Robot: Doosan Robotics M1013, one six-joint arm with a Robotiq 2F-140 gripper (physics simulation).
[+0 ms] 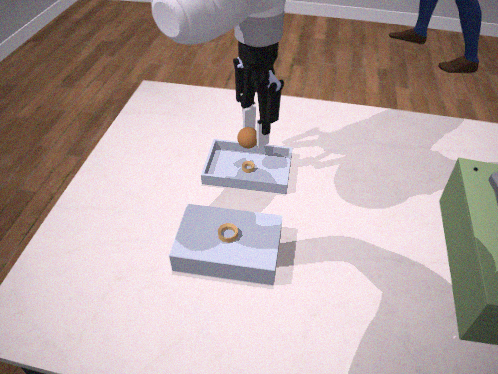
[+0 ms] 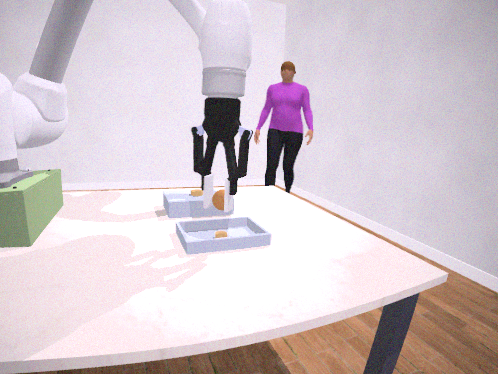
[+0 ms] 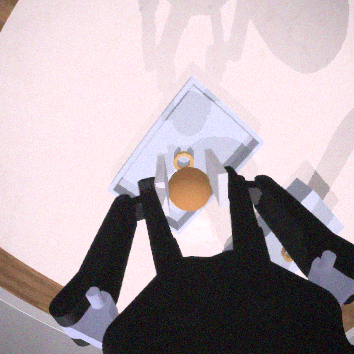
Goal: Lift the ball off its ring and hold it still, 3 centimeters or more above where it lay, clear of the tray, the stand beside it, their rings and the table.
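Frame: origin at the arm's base, x ahead, y left, z up, level; centimetres.
Seen in the pictures: gripper, fingertip midpoint: point(image 1: 255, 139) point(image 2: 218, 208) point(image 3: 185, 164).
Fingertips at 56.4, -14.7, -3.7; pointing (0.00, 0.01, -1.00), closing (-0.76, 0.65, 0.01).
Observation:
A point is followed by its place in that frame, as x, y, z.
The orange ball point(image 1: 247, 137) {57.6, -11.3, -0.8} point(image 2: 219, 200) {56.6, -15.0, -1.9} point(image 3: 190, 189) {57.2, -13.8, -0.2} is held between the pale fingertips of my gripper point(image 1: 255, 131) {56.4, -14.7, -3.7} point(image 2: 217, 192) point(image 3: 185, 164) {56.4, -14.7, -3.7}, which is shut on it. The ball hangs in the air above the tray point(image 1: 244, 185) {57.1, -6.7, -10.5} point(image 2: 227, 244) {57.4, -19.7, -10.2} point(image 3: 150, 138) {58.4, -18.7, -11.4}, apart from its walls. The tray's small ring point(image 1: 243, 167) {58.7, -12.2, -10.3} point(image 2: 220, 234) {57.8, -12.3, -10.8} point(image 3: 183, 169) lies bare on the tray floor below the ball. The stand point(image 1: 222, 267) {55.7, 16.9, -8.2} point(image 2: 175, 205) {49.1, 3.5, -8.0} point(image 3: 325, 212) {47.8, 9.4, -6.9} is a pale blue block beside the tray, with another ring point(image 1: 221, 237) {57.1, 12.0, -6.0} point(image 2: 196, 192) {55.8, 8.7, -5.8} point(image 3: 286, 254) {57.4, 11.0, -6.8} on its top.
The tray and the stand rest on the white table point(image 1: 125, 310) {70.5, 27.3, -11.6} point(image 2: 320, 280) {69.8, -36.5, -11.6} point(image 3: 60, 100) {62.4, -32.0, -11.6}. The green robot base block point(image 1: 462, 250) {14.0, 6.3, -4.9} point(image 2: 37, 212) {14.2, -5.6, -6.1} stands on the table. A person point(image 2: 288, 107) in a purple top stands beyond the table.

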